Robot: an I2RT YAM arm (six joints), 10 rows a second.
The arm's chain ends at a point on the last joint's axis. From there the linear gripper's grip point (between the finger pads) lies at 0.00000 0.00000 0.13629 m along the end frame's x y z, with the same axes.
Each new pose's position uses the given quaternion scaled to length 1; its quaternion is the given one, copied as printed.
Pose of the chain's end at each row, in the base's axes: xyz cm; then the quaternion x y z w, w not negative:
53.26 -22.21 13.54 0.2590 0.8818 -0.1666 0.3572
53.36 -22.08 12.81 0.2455 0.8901 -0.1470 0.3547
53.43 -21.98 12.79 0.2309 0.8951 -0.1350 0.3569
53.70 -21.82 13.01 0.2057 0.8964 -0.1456 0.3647
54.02 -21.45 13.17 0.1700 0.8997 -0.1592 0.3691
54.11 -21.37 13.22 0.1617 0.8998 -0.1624 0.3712
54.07 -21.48 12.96 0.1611 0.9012 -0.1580 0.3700
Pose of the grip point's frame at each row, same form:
60.67 -28.74 4.15 0.2590 0.8818 -0.1666 0.3572
60.98 -28.02 3.20 0.2455 0.8901 -0.1470 0.3547
61.29 -27.52 3.13 0.2309 0.8951 -0.1350 0.3569
61.79 -27.42 3.58 0.2057 0.8964 -0.1456 0.3647
62.33 -27.06 3.95 0.1700 0.8997 -0.1592 0.3691
62.50 -26.99 4.07 0.1617 0.8998 -0.1624 0.3712
62.47 -26.99 3.74 0.1611 0.9012 -0.1580 0.3700

